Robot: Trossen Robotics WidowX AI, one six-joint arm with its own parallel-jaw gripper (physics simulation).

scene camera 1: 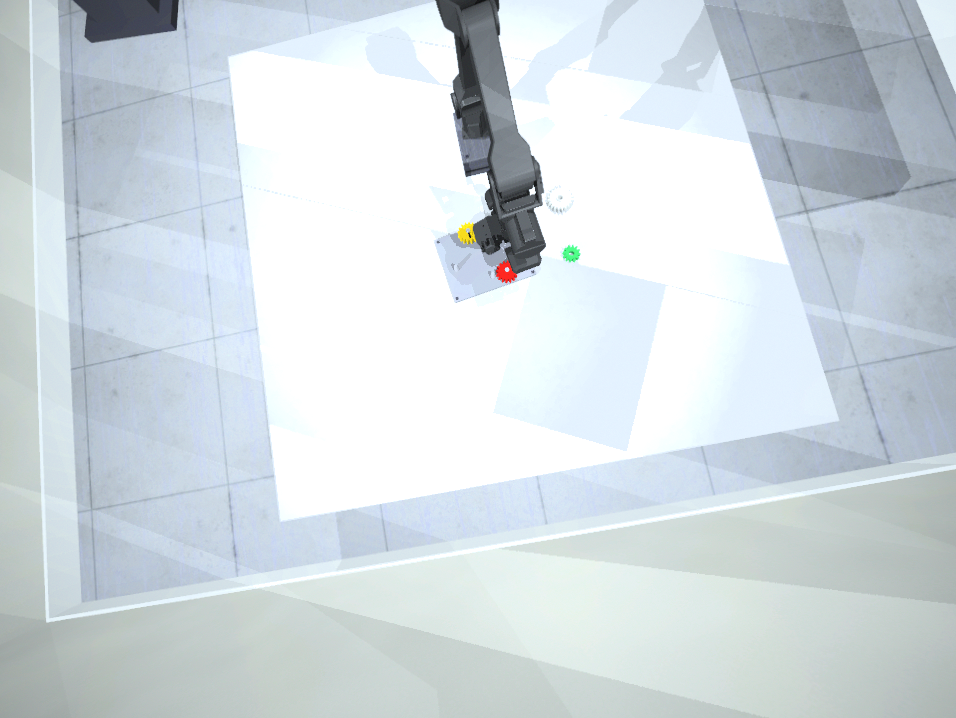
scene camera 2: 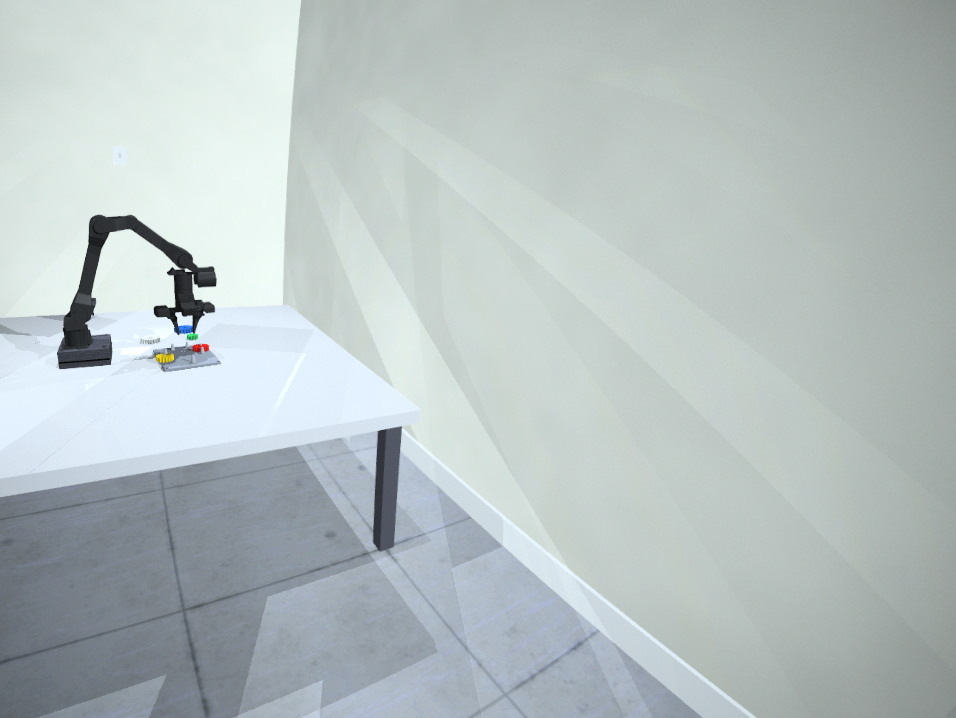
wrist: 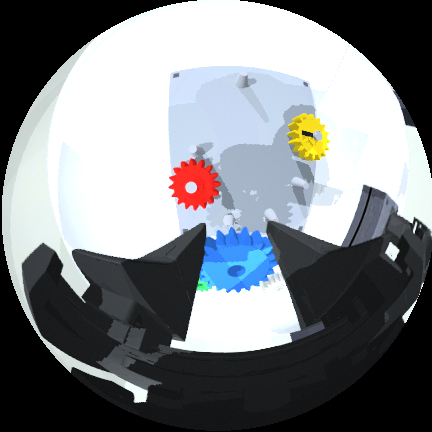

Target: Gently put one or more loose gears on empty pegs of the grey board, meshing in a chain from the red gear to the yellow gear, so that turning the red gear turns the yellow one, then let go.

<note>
My gripper carries a blue gear, which touches nothing else. Further things: a grey board, a yellow gear and a red gear.
My gripper shows as well in scene camera 2 and in the wrist view.
</note>
